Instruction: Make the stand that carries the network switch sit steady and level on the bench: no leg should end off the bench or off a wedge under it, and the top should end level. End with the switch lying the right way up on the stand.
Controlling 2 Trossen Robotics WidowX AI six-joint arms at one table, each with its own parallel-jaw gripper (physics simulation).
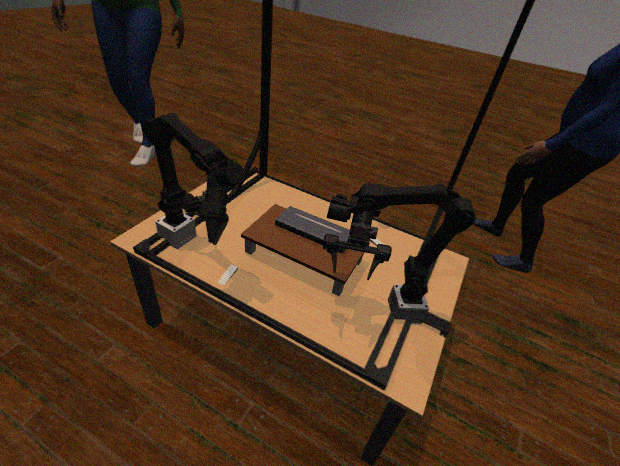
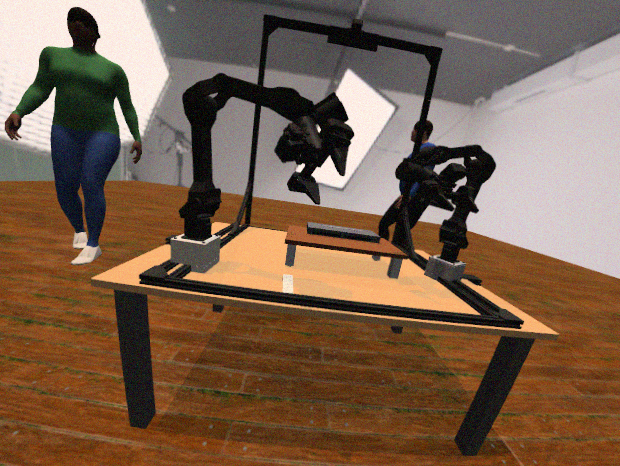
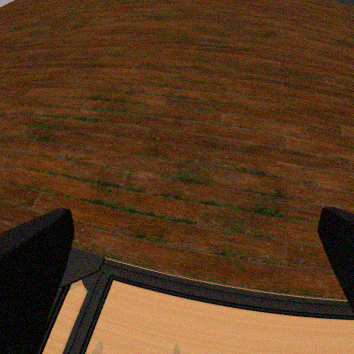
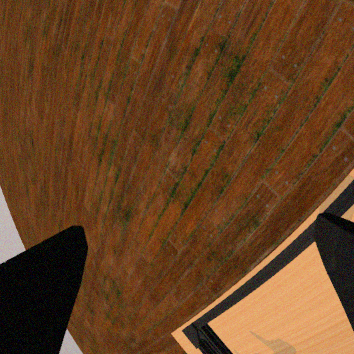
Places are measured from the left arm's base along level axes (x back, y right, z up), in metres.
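Pixels of known places: left gripper, fingertip midpoint: (image 1: 351,276) (image 2: 465,211) (image 3: 201,222); right gripper, fingertip midpoint: (image 1: 212,243) (image 2: 329,190) (image 4: 202,233); left arm's base, link origin: (image 1: 411,296) (image 2: 447,259); right arm's base, link origin: (image 1: 175,220) (image 2: 197,237).
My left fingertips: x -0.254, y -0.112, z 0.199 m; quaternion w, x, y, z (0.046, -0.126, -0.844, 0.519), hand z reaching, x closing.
For each thing: its top centre in the pictures, then the offset to it from my left fingertips. "spot": a spot on its surface instead.
- grey network switch, top centre: (image 1: 315,225) (image 2: 342,228) dz -0.153, dx -0.062, dy +0.398 m
- white wedge, top centre: (image 2: 288,281) (image 1: 227,273) dz -0.269, dx -0.371, dy +0.238 m
- white piece, top centre: (image 1: 379,242) dz -0.269, dx +0.227, dy +0.457 m
- black rail, surface spot: (image 2: 320,302) spot: dz -0.265, dx -0.348, dy +0.109 m
The brown stand (image 1: 285,243) (image 2: 320,240) is upright on the bench; its far feet are largely hidden, and I cannot tell whether its top is exactly level. The grey network switch (image 1: 305,222) (image 2: 343,231) lies flat on the stand's rear part. One white wedge (image 1: 228,275) (image 2: 287,283) lies apart, in front of the stand. Another white piece (image 1: 375,242) shows partly behind my left gripper. My left gripper (image 1: 352,274) (image 2: 463,208) (image 3: 201,222) is open and empty, above the stand's right end. My right gripper (image 2: 330,188) (image 4: 202,233) is open and empty, high left of the stand.
A black rail (image 1: 250,314) (image 2: 320,302) runs along the bench's front edge. Black uprights (image 1: 266,90) (image 2: 256,130) of an overhead frame stand at the bench's back. Two people are beyond the bench, one in green and one in blue.
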